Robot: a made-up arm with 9 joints. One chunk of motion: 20 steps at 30 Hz.
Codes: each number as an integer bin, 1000 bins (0 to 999) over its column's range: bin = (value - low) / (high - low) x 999, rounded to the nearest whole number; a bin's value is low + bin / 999 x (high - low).
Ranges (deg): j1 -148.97..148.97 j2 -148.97..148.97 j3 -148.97..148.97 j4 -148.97..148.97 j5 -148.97..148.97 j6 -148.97..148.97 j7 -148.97..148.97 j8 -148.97..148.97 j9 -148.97..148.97
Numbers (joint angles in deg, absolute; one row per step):
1: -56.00 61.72 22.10 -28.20 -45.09 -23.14 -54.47 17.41 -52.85
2: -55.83 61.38 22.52 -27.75 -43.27 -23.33 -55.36 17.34 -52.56
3: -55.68 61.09 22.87 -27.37 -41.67 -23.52 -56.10 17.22 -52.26
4: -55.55 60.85 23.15 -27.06 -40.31 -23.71 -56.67 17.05 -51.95
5: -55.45 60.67 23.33 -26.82 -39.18 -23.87 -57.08 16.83 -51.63
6: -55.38 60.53 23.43 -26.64 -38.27 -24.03 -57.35 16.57 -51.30
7: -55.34 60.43 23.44 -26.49 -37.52 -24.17 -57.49 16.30 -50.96
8: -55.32 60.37 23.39 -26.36 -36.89 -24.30 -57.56 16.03 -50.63
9: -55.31 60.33 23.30 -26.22 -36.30 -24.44 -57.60 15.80 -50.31
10: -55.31 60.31 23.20 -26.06 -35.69 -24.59 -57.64 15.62 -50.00
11: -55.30 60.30 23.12 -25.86 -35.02 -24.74 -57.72 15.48 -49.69
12: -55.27 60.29 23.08 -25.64 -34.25 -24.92 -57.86 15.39 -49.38
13: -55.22 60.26 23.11 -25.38 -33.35 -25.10 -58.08 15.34 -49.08
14: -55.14 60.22 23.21 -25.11 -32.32 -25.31 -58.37 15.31 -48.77
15: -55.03 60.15 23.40 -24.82 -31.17 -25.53 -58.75 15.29 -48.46
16: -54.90 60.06 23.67 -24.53 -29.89 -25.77 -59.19 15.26 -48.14
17: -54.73 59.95 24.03 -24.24 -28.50 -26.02 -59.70 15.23 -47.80
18: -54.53 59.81 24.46 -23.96 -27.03 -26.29 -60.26 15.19 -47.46
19: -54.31 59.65 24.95 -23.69 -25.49 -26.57 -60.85 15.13 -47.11
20: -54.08 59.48 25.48 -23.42 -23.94 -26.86 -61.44 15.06 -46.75
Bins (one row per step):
1: 312 706 574 405 348 422 317 558 322
2: 312 705 575 406 354 421 314 558 323
3: 313 704 576 408 360 421 311 557 324
4: 313 704 577 409 364 420 309 557 325
5: 314 703 578 410 368 419 308 556 326
6: 314 702 578 410 371 419 307 555 327
7: 314 702 578 411 374 418 307 554 329
8: 314 702 578 411 376 418 306 553 330
9: 314 702 578 412 378 418 306 552 331
10: 314 702 577 412 380 417 306 552 332
11: 314 702 577 413 382 417 306 551 333
12: 314 702 577 414 385 416 305 551 334
13: 314 702 577 414 388 415 305 551 335
14: 315 701 577 415 391 415 304 551 336
15: 315 701 578 416 395 414 303 551 337
16: 315 701 579 417 399 413 301 551 338
17: 316 701 580 418 404 412 299 551 339
18: 317 700 582 419 409 411 297 550 340
19: 317 700 583 420 414 410 295 550 342
20: 318 699 585 421 419 409 293 550 343

